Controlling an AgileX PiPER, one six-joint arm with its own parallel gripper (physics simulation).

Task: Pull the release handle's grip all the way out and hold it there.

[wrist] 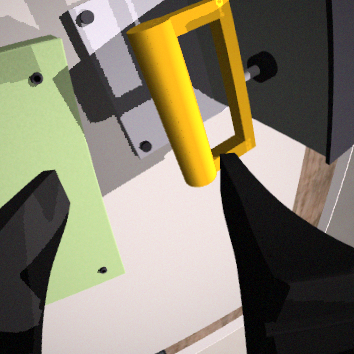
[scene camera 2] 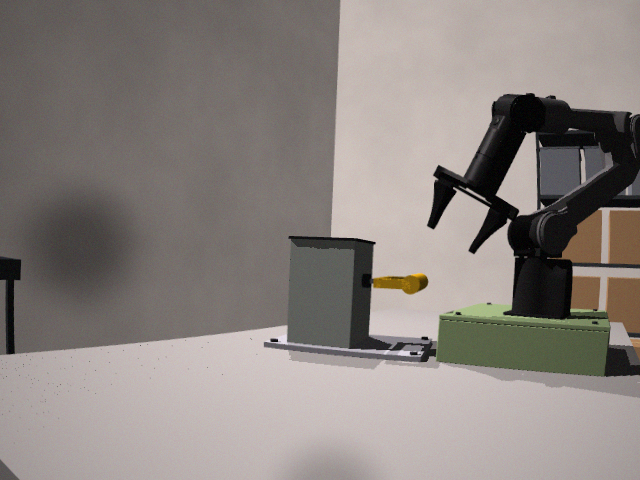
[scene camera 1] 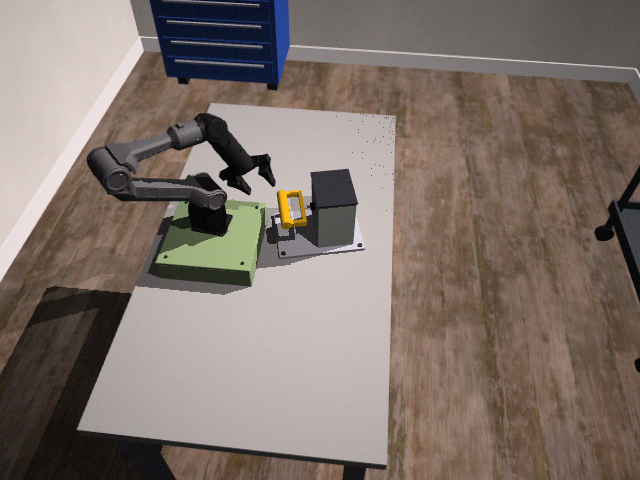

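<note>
The release handle's yellow grip (scene camera 1: pixel 284 209) (scene camera 2: pixel 415 283) (wrist: pixel 172 100) is a thick round bar on a rectangular frame. It sticks out level from the grey housing (scene camera 1: pixel 336 227) (scene camera 2: pixel 320 294) (wrist: pixel 300 90), on the side facing the arm's base. A short stretch of thin rod (wrist: pixel 251 74) shows between the frame and the black collar. My gripper (scene camera 1: pixel 261 188) (scene camera 2: pixel 451 239) (wrist: pixel 137 180) is open and empty, tilted, above the grip and apart from it. In the wrist view the right fingertip overlaps the near end of the handle's frame.
The housing stands on a light base plate (scene camera 1: pixel 305 251) (wrist: pixel 150 120) with bolts. The arm's green base block (scene camera 1: pixel 206 258) (scene camera 2: pixel 516 341) (wrist: pixel 30 125) is close beside the plate on the table (scene camera 1: pixel 258 361). A blue cabinet (scene camera 1: pixel 219 54) and a rack (scene camera 2: pixel 594 265) stand beyond.
</note>
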